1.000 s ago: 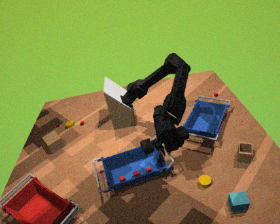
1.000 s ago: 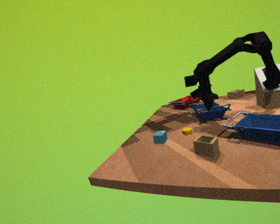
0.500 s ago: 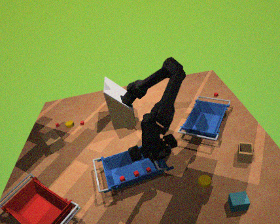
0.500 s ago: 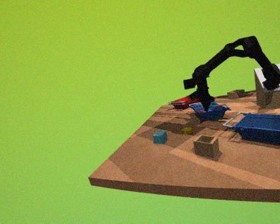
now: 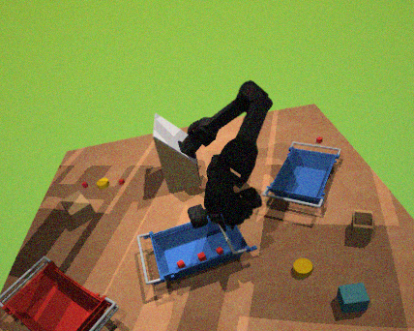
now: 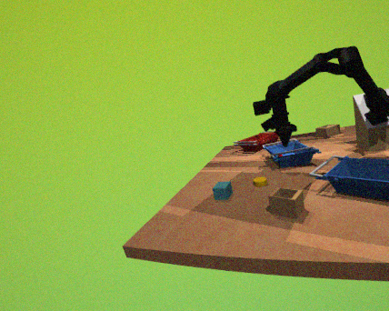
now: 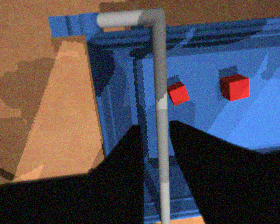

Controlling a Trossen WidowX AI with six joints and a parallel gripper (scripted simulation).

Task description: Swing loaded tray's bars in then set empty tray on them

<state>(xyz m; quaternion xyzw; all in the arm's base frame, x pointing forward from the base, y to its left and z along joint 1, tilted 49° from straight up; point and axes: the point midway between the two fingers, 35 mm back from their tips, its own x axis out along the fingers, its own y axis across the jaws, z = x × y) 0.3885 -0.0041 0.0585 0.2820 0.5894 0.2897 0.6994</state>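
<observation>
My gripper tip is 19 cm past the blue tray, 32 cm to the right of it and 5 cm above it. Round my gripper tip: brown box: 8 cm ahead, 37 cm to the left, 8 cm below; tan block: 36 cm behind, 49 cm to the right, 6 cm below; teal cube: 27 cm ahead, 22 cm to the left, 7 cm below.
</observation>
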